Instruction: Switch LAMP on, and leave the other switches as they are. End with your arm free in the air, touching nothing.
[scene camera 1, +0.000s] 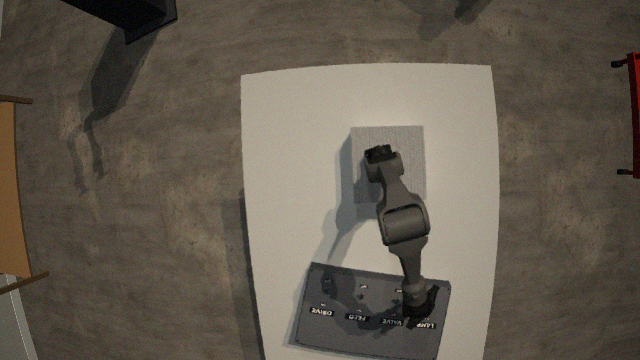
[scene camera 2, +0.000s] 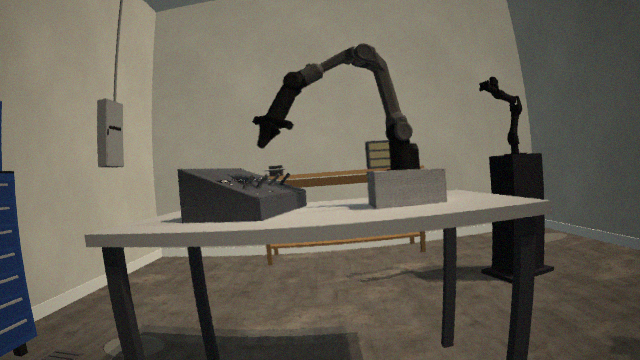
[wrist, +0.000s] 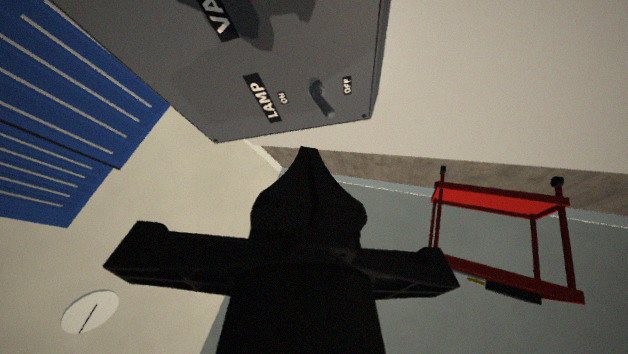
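Note:
The dark grey switch panel (scene camera 1: 320, 332) (scene camera 2: 220, 202) (wrist: 200, 90) stands on the table. Its LAMP lever (wrist: 322, 100) leans toward the OFF mark, away from the ON mark by the LAMP label (wrist: 262, 97) (scene camera 1: 426, 325). In scene camera 1 the arm hides the LAMP lever. The FEED lever (scene camera 1: 361, 296) and the VALVE lever (scene camera 1: 397, 301) show in scene camera 1; the DRIVE lever lies in shadow there. My gripper (scene camera 1: 411, 326) (scene camera 2: 261, 146) (wrist: 306, 157) is shut and empty, pointing down above the LAMP end of the panel, touching nothing.
The arm's base stands on a grey block (scene camera 1: 412, 142) (scene camera 2: 407, 187) on the white table (scene camera 1: 285, 150) (scene camera 2: 325, 228). A red cart (wrist: 500, 200) (scene camera 1: 636, 115), a blue cabinet (wrist: 60, 100) (scene camera 2: 15, 250) and a black pedestal (scene camera 2: 516, 180) with another arm stand away from the table.

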